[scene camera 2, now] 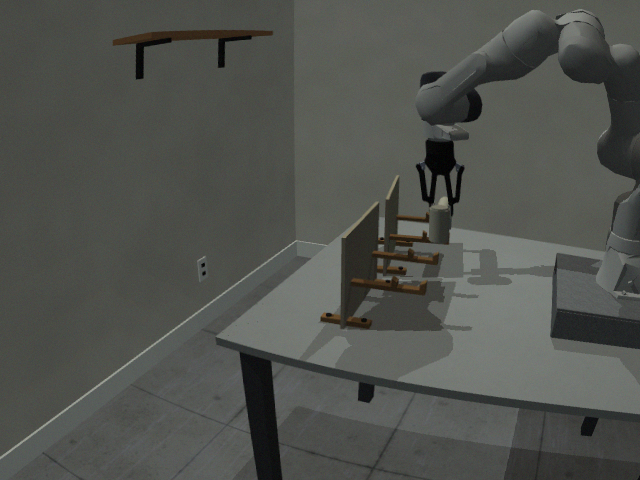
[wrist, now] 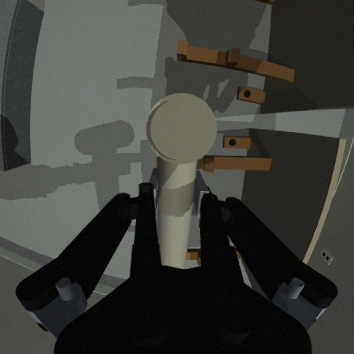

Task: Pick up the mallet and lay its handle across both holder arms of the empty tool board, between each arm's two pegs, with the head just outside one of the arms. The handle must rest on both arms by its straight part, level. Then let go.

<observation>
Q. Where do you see a tool board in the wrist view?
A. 289, 179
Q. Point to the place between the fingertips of my gripper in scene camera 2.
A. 441, 227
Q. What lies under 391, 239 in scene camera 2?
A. A tool board.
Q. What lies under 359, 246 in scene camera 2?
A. A tool board.
</observation>
